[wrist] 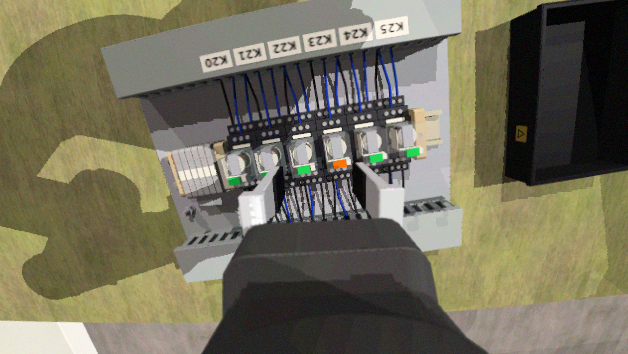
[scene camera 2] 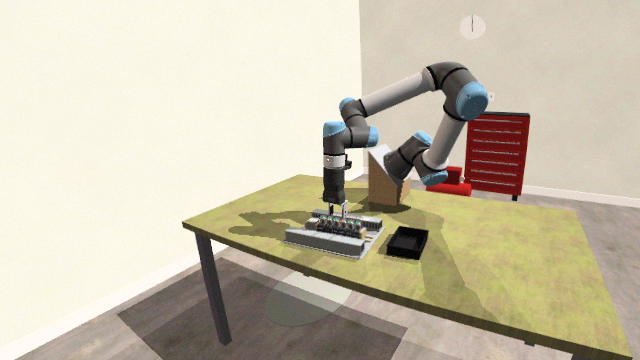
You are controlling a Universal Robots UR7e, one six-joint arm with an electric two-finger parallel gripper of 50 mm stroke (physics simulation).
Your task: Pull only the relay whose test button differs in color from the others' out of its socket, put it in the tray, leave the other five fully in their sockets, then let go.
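Where they show: gripper, fingertip midpoint: (wrist: 318, 179) (scene camera 2: 337, 215); arm's base, origin of the base link: (scene camera 2: 394, 167).
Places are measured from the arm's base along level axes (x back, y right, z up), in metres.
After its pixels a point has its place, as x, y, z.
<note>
The relay with the orange test button (wrist: 336, 146) {-0.488, 0.045, -0.091} sits in its socket, fourth from the left in the wrist view, in line with label K23 (wrist: 320, 39) {-0.404, 0.047, -0.116}. The other relays sit in the same row; green buttons show on them, the second from the left partly hidden by a finger. My gripper (scene camera 2: 337, 212) {-0.508, 0.062, -0.072} (wrist: 318, 179) {-0.508, 0.062, -0.072} points down, open and empty, low over the relay row. In the wrist view its fingertips appear just below the relays, on either side of the third and orange ones. The black tray (scene camera 2: 404, 251) {-0.556, -0.208, -0.137} (wrist: 525, 95) {-0.470, -0.145, -0.138} stands right of the relay panel (wrist: 430, 65) {-0.431, -0.061, -0.156}.
Grey wire ducts (scene camera 2: 324, 242) (wrist: 280, 42) run along both sides of the relay row. Blue and black wires run between the ducts and sockets. Grey terminal blocks (wrist: 196, 171) {-0.497, 0.175, -0.113} stand left of the relays. A wooden stand (scene camera 2: 382, 185) {-0.108, 0.024, -0.067} is at the arm's base.
</note>
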